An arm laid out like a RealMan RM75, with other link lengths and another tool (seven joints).
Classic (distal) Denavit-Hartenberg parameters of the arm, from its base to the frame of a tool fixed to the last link. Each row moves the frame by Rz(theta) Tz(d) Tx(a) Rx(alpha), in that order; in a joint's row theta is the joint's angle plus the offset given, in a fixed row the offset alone. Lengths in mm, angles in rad.
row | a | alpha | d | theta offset
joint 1 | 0 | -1.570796 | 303 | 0
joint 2 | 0 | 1.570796 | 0 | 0
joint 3 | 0 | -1.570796 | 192 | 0
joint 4 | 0 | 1.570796 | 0 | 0
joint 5 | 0 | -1.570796 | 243.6 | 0
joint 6 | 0 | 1.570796 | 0 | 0
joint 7 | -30.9 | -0.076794 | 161.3 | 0.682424
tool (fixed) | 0 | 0 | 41.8 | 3.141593
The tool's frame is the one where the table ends.
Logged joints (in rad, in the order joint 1, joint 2, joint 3, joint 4, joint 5, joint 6, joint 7), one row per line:
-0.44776 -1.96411 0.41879 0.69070 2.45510 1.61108 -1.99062
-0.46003 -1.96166 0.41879 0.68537 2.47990 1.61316 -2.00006
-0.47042 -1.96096 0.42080 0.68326 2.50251 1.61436 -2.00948
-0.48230 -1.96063 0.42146 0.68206 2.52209 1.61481 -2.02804
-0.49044 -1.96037 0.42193 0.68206 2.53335 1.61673 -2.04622
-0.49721 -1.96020 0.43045 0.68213 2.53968 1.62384 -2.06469
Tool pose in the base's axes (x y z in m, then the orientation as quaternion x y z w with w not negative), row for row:
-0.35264 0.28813 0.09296 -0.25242 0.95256 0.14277 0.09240
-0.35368 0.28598 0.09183 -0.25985 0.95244 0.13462 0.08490
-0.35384 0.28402 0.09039 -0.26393 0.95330 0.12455 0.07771
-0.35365 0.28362 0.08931 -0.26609 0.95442 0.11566 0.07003
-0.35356 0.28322 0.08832 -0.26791 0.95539 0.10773 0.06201
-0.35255 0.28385 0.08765 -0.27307 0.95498 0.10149 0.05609
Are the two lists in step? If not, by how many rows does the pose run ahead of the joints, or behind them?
The pose runs 2 rows behind the joints: the pose in row i belongs to the joints in row i - 2.
